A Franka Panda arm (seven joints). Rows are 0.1 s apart.
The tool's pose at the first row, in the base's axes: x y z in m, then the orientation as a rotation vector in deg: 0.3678 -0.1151 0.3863 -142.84 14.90 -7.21
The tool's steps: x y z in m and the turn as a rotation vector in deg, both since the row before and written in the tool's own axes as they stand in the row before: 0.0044 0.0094 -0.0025 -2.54 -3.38 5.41; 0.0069 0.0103 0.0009 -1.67 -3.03 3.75; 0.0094 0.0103 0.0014 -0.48 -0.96 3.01; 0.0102 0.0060 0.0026 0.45 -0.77 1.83; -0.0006 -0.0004 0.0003 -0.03 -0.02 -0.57; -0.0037 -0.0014 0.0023 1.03 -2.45 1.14; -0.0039 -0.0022 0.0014 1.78 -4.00 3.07
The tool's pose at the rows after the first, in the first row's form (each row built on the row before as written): 0.3702 -0.1249 0.3828 -144.30 20.55 -0.44; 0.3743 -0.1343 0.3758 -144.91 24.20 5.17; 0.3800 -0.1443 0.3678 -144.62 27.66 7.64; 0.3873 -0.1507 0.3606 -143.64 29.64 9.17; 0.3869 -0.1500 0.3607 -143.79 28.91 8.99; 0.3840 -0.1465 0.3603 -142.03 29.31 12.16; 0.3813 -0.1428 0.3613 -138.67 31.40 17.69
